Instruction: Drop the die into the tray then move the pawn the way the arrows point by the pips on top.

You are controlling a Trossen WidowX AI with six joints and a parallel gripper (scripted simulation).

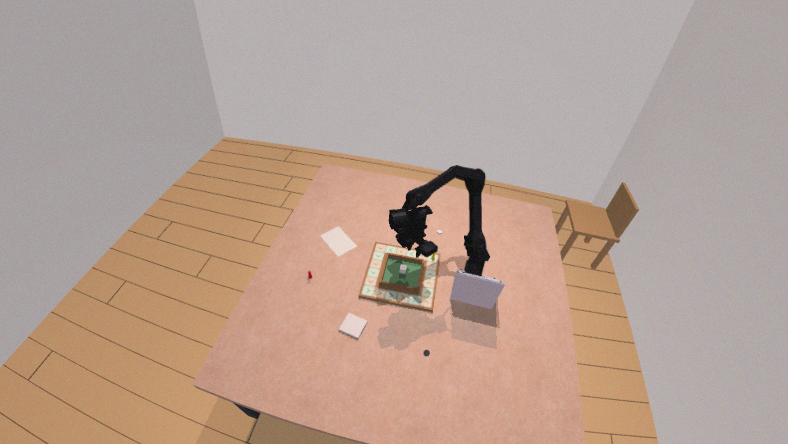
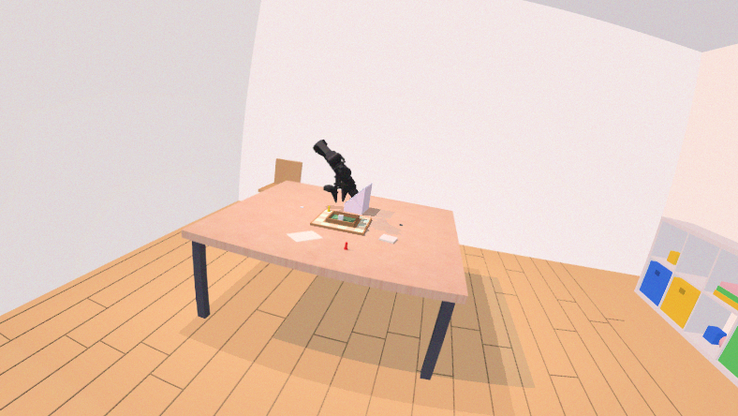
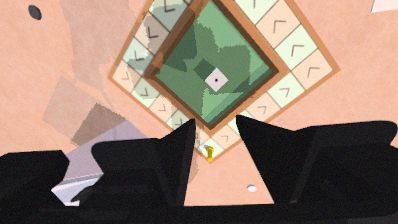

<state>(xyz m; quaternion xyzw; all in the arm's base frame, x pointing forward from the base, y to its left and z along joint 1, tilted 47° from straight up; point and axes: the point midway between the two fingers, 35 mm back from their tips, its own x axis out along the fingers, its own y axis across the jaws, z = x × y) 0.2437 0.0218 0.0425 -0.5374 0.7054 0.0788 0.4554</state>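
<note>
Right now the yellow pawn is 70 mm behind my gripper tip, 80 mm to the right of it and 70 mm below it. From my gripper tip the other things lie so: small white bit: 70 mm behind, 260 mm to the right, 100 mm below; then green dice tray: 30 mm ahead, 40 mm to the left, 90 mm below; then white die: 30 mm ahead, 30 mm to the left, 80 mm below.
</note>
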